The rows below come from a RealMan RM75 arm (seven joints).
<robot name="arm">
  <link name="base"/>
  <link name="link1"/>
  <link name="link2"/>
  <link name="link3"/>
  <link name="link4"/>
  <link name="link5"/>
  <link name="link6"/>
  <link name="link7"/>
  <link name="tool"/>
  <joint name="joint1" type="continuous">
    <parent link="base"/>
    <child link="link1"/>
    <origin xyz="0 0 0.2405"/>
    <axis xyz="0 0 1"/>
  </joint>
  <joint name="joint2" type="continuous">
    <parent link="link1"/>
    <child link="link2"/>
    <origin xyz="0 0 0"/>
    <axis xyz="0 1 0"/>
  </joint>
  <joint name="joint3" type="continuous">
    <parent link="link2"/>
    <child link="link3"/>
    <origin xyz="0 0 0.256"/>
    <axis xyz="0 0 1"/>
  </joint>
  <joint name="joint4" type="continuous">
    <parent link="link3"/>
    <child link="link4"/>
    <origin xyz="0 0 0"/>
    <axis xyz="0 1 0"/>
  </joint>
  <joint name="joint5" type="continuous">
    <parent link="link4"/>
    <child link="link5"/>
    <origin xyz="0 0 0.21"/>
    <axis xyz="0 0 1"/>
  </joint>
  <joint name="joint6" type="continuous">
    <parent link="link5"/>
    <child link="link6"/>
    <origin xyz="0 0 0"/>
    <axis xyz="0 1 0"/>
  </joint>
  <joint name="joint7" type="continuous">
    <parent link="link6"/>
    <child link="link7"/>
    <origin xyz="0 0 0.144"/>
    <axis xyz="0 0 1"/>
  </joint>
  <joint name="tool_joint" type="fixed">
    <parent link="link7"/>
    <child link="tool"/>
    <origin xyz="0 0 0"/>
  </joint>
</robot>
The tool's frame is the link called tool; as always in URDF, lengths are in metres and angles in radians. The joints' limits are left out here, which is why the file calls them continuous.
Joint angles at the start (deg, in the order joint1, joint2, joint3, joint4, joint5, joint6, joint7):
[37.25 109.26 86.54 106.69 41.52 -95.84 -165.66]
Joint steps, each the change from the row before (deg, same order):
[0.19 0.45 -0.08 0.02 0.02 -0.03 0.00]
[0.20 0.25 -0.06 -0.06 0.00 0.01 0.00]
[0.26 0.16 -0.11 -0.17 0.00 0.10 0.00]
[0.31 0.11 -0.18 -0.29 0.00 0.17 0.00]
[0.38 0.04 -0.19 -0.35 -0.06 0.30 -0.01]
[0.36 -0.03 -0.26 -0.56 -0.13 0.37 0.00]
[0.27 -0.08 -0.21 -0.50 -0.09 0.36 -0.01]
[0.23 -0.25 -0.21 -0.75 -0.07 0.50 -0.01]
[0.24 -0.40 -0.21 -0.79 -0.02 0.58 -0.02]
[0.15 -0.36 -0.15 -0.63 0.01 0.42 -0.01]
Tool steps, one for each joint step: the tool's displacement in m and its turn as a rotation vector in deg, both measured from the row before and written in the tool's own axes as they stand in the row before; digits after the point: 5 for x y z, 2 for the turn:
[-0.00050 0.00327 0.00079 -0.48 -0.01 -0.21]
[-0.00066 0.00197 0.00054 -0.26 -0.02 -0.16]
[-0.00095 0.00162 0.00069 -0.19 -0.02 -0.19]
[-0.00108 0.00145 0.00100 -0.15 0.03 -0.21]
[-0.00167 0.00112 0.00094 -0.05 -0.10 -0.25]
[-0.00145 0.00020 0.00156 0.10 0.03 -0.13]
[-0.00117 -0.00026 0.00130 0.12 0.01 -0.07]
[-0.00109 -0.00184 0.00167 0.28 0.08 0.11]
[-0.00129 -0.00257 0.00143 0.37 0.03 0.11]
[-0.00077 -0.00245 0.00106 0.33 0.08 0.14]

